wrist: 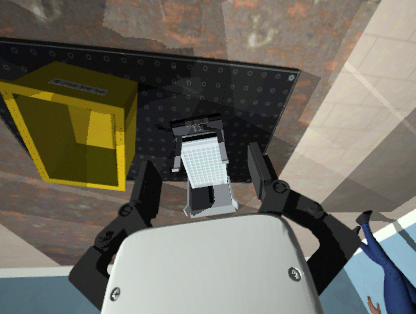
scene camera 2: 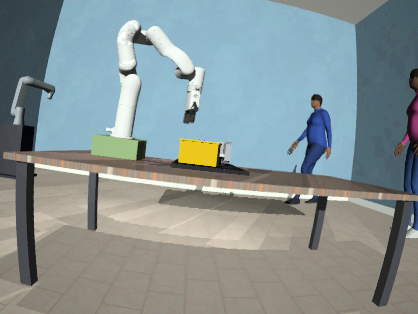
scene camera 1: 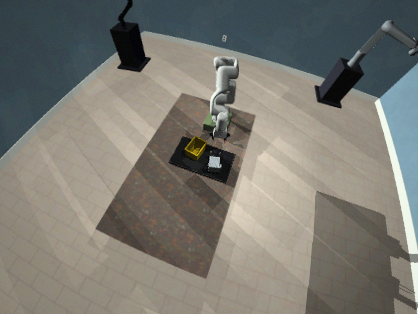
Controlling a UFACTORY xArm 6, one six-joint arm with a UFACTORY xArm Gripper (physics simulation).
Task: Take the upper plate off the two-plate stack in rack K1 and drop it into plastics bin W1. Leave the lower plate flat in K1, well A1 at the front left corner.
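Places are measured from the arm's base along level axes (x right, y ahead, z up), in centimetres.
Pixels of known places: gripper, fingertip midpoint: (wrist: 201,162) (scene camera 2: 188,123) (scene camera 1: 218,139); arm's base, origin of the base link: (scene camera 2: 122,137).
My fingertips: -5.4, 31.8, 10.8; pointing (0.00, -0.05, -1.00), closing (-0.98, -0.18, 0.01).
For each thing: its middle in the pictures, then the offset to it from my fingertips, as dx, dy, dz. "spot": a spot on its surface instead. Level surfaces: height alone.
- rack K1, surface spot: (wrist: 225,197) spot: -5.3, +20.9, -10.0
- rack, body centre: (wrist: 205,168) (scene camera 2: 213,151) (scene camera 1: 214,162) -1.1, +14.4, -12.8
- yellow bin W1, body centre: (wrist: 91,131) (scene camera 2: 200,152) (scene camera 1: 196,148) +17.6, +5.3, -13.8
- black perforated board, body centre: (wrist: 150,133) (scene camera 2: 206,165) (scene camera 1: 202,158) +9.9, +10.0, -19.4
- brown table, its level: dz -20.1
The stack of pale gridded plates (scene camera 1: 215,160) (wrist: 204,162) sits in rack K1 (wrist: 225,197), a grey and black holder; in scene camera 2 the rack (scene camera 2: 227,151) shows partly behind the bin. The top face of the upper plate shows; the lower plate cannot be told apart. The yellow bin W1 (scene camera 1: 195,148) (scene camera 2: 199,152) (wrist: 129,135) stands beside the rack, open at the top. My gripper (scene camera 1: 220,138) (scene camera 2: 189,120) (wrist: 201,162) is open and empty. It hangs well above the bin's height, on the robot-base side of the rack; in the wrist view the stack shows between its fingers.
The rack and bin stand on a black perforated board (scene camera 1: 200,171) (scene camera 2: 235,170) (wrist: 250,90) on the brown table (scene camera 1: 165,200) (scene camera 2: 300,182). The arm's green base block (scene camera 1: 209,122) (scene camera 2: 117,147) is behind the board. A person in blue (scene camera 2: 316,130) (wrist: 390,270) stands beyond the table.
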